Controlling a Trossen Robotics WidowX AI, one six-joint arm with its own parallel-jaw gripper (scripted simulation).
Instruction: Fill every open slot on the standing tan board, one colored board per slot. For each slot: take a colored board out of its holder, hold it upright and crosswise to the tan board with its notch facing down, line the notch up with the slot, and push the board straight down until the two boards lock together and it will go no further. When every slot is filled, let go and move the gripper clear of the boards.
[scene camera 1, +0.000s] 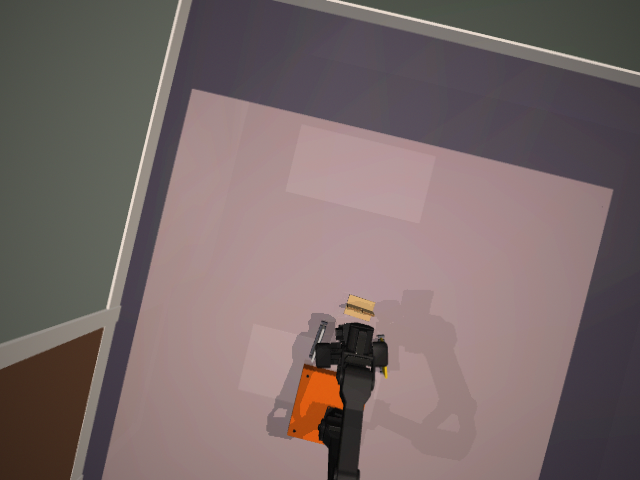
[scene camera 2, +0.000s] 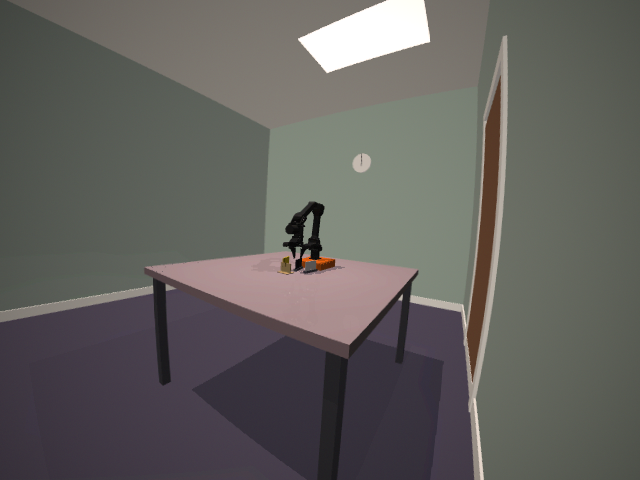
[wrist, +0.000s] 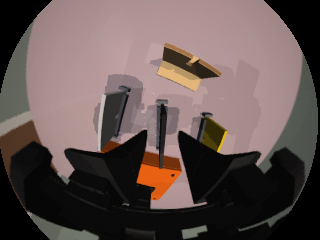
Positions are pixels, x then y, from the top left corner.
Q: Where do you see the gripper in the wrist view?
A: At 162, 133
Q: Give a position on a tan board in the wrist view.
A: At 178, 65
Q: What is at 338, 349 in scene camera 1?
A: The gripper.
